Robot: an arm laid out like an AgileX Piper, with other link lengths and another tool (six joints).
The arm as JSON. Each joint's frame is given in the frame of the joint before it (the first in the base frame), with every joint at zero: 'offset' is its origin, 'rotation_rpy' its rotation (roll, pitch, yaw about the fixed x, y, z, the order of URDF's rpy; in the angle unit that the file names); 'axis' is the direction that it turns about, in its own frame. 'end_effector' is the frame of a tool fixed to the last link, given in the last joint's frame.
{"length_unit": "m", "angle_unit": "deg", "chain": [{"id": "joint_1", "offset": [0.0, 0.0, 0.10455], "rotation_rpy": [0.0, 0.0, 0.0], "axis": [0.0, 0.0, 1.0]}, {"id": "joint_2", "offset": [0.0, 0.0, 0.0], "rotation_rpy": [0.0, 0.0, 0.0], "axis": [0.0, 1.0, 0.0]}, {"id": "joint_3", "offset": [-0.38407, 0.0, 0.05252], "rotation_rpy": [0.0, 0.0, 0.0], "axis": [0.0, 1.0, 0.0]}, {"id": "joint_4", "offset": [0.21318, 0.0, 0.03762], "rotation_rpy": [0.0, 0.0, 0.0], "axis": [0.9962, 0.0, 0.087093]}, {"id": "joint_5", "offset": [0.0, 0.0, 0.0], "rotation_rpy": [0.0, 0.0, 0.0], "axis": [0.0, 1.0, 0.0]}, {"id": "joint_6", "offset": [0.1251, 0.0, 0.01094], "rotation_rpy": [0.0, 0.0, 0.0], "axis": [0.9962, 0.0, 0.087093]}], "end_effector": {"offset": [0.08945, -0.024, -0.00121], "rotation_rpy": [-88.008, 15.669, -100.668]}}
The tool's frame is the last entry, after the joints.
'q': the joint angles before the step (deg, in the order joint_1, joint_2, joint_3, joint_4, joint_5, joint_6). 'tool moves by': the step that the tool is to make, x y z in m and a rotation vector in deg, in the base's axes. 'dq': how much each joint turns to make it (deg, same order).
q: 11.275 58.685 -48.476 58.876 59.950 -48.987
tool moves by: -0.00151 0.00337 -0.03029 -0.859 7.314 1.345
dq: -0.003 3.320 4.015 0.779 1.225 -0.828
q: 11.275 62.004 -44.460 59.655 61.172 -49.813
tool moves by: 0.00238 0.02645 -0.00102 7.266 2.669 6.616
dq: 0.003 5.436 3.133 10.569 4.647 -11.484
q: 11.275 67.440 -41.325 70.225 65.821 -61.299
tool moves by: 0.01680 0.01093 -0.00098 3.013 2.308 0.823
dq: 0.001 4.494 0.000 4.255 1.152 -3.627
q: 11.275 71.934 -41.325 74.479 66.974 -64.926
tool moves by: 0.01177 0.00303 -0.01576 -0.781 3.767 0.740
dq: 0.000 4.241 0.348 0.001 0.418 -0.961
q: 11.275 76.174 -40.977 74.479 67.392 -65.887
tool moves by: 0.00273 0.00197 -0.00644 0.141 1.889 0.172
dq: 0.100 1.597 0.602 0.583 0.216 -0.483
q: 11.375 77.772 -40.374 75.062 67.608 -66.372
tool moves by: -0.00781 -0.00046 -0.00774 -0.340 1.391 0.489
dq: 0.294 0.000 1.930 0.059 0.000 -0.559
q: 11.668 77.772 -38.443 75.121 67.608 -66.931
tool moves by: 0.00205 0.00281 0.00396 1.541 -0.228 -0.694
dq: 0.050 -0.001 0.336 1.997 0.000 -0.970
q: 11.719 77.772 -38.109 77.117 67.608 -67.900
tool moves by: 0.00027 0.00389 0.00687 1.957 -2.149 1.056
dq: 0.084 0.000 -0.001 1.781 1.085 -3.004
